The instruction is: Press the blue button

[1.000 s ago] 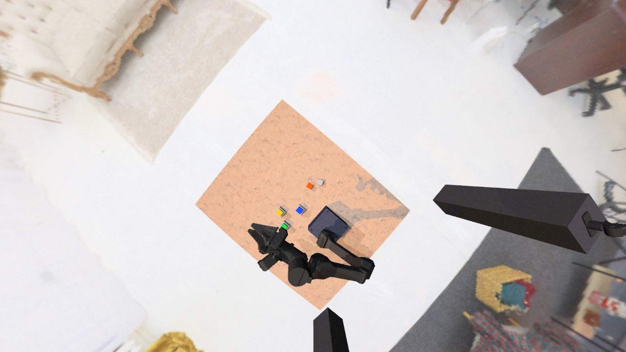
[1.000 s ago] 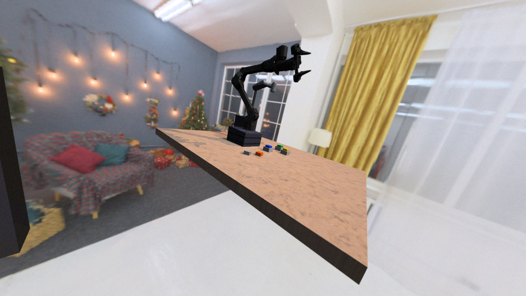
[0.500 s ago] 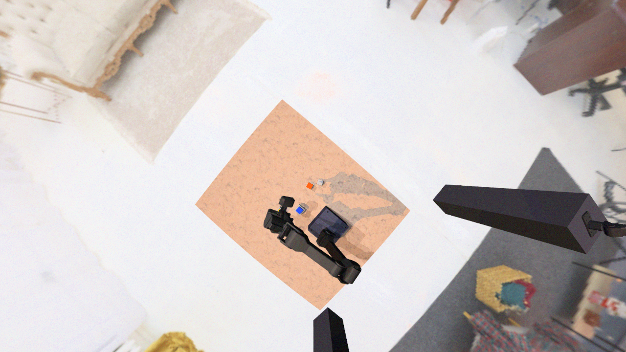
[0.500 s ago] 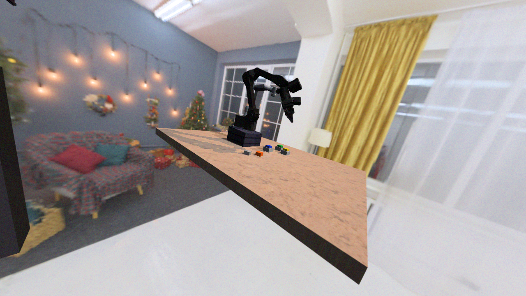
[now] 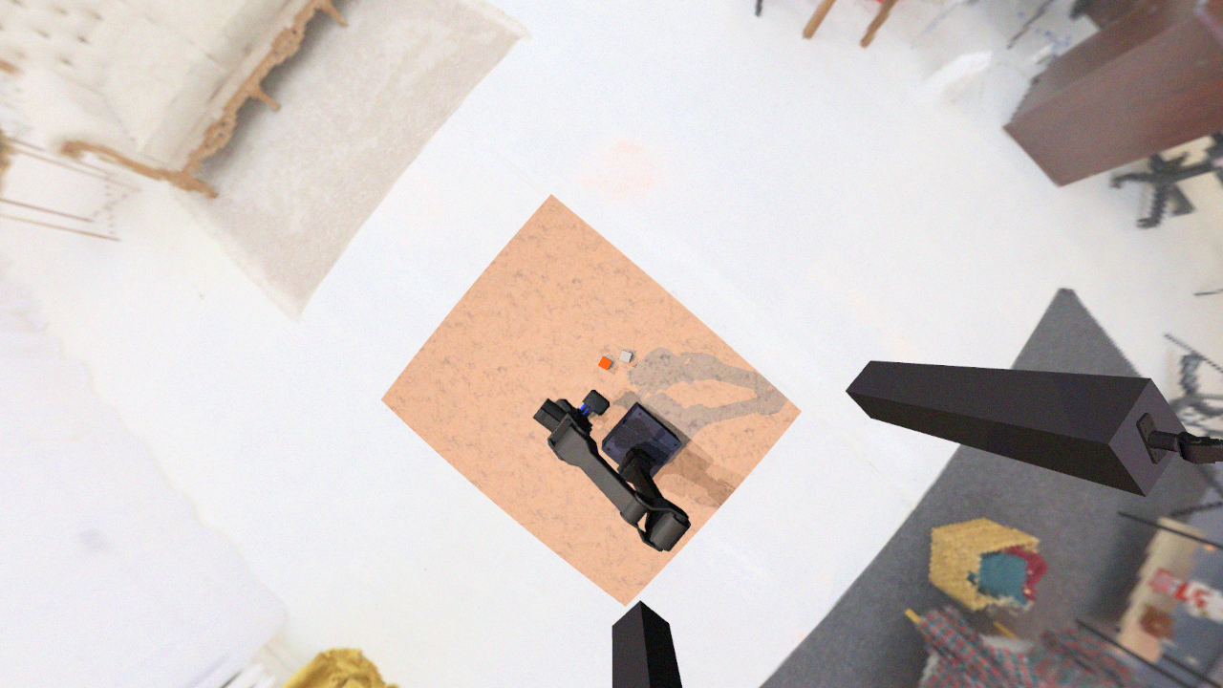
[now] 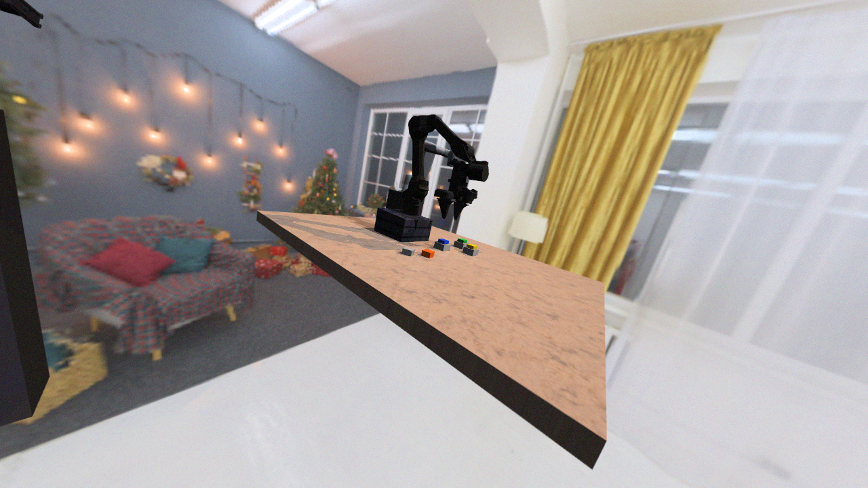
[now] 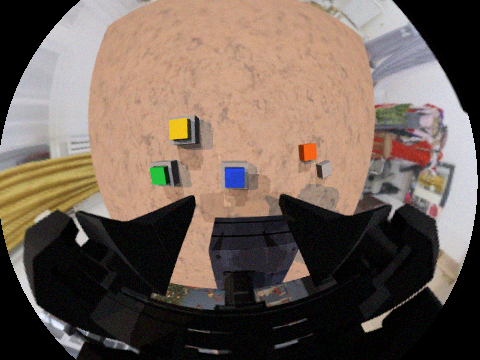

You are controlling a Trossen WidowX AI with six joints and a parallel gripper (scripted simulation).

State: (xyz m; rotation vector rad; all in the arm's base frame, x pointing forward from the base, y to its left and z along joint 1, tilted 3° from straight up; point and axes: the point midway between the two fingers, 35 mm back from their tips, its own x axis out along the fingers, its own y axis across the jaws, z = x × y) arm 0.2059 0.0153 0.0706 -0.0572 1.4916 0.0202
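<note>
The blue button lies 1 cm behind my gripper tip and 9 cm below it. The rest, counted from my gripper tip: green button 1 cm behind, 14 cm to the left, 9 cm below; then yellow button 7 cm ahead, 9 cm to the left, 9 cm below; then orange block 5 cm ahead, 15 cm to the right, 11 cm below.
</note>
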